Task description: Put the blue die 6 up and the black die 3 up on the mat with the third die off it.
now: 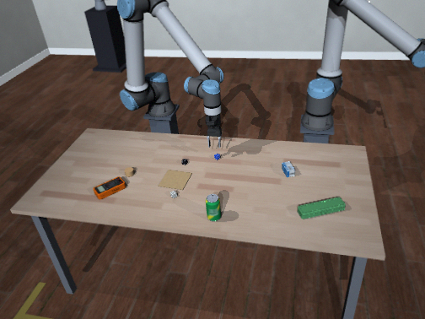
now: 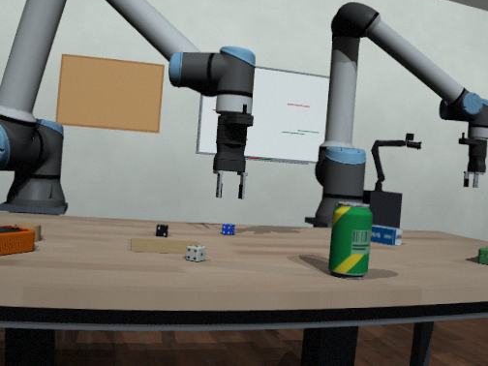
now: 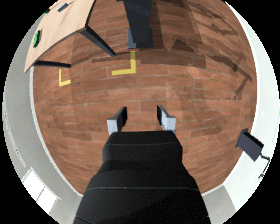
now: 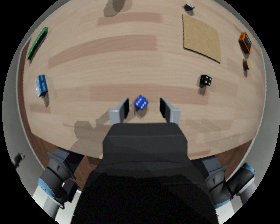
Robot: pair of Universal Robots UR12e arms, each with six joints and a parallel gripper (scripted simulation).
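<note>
Now: right hand 20 mm past the blue die, 10 mm to the right of it and 100 mm above it. Also, from my right hand: black die 70 mm ahead, 160 mm to the right, 100 mm below; white die 340 mm ahead, 120 mm to the right, 100 mm below; tan mat 210 mm ahead, 160 mm to the right, 110 mm below.
</note>
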